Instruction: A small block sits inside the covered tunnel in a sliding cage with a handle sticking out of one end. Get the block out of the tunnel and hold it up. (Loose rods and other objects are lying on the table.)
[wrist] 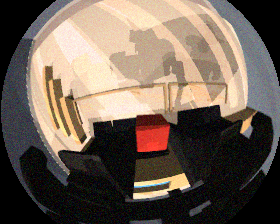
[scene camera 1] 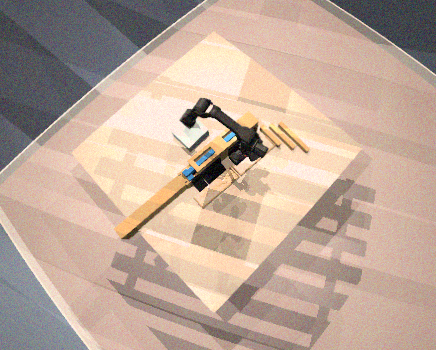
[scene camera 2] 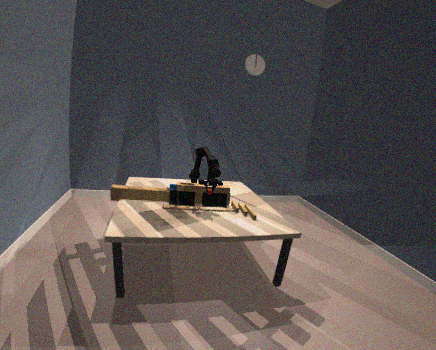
Scene:
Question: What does my gripper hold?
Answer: A small red block.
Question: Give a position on a wooden tunnel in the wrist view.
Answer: At 157,172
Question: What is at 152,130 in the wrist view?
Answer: A small red block.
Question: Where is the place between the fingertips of my gripper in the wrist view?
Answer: At 149,127

